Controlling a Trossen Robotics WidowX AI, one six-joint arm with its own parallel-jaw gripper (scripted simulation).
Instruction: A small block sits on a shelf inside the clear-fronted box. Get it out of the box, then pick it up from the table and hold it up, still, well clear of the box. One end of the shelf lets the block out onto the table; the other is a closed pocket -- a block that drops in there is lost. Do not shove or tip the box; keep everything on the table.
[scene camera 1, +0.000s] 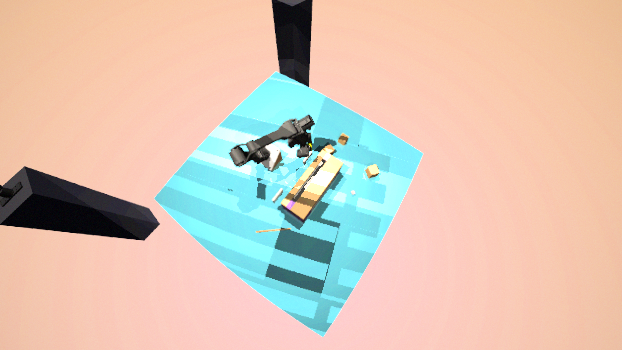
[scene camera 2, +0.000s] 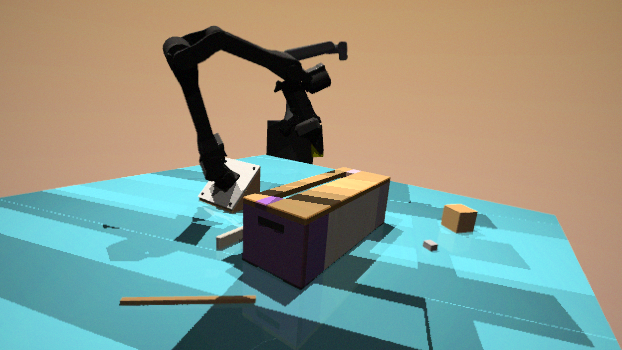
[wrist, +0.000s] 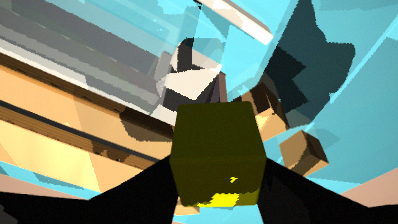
Note:
In view: the gripper (scene camera 2: 322, 152), a box (scene camera 2: 295, 231), a thin wooden stick (scene camera 2: 169, 300), a tan cube (scene camera 2: 458, 218), a yellow block (wrist: 217, 158), a tan cube (wrist: 302, 153) and a tan cube (wrist: 270, 117).
The box is seen too in scene camera 1 (scene camera 1: 301, 200) and in the wrist view (wrist: 96, 98). The gripper is seen too in the wrist view (wrist: 216, 161). The wrist view does not show the thin wooden stick: it is out of frame.

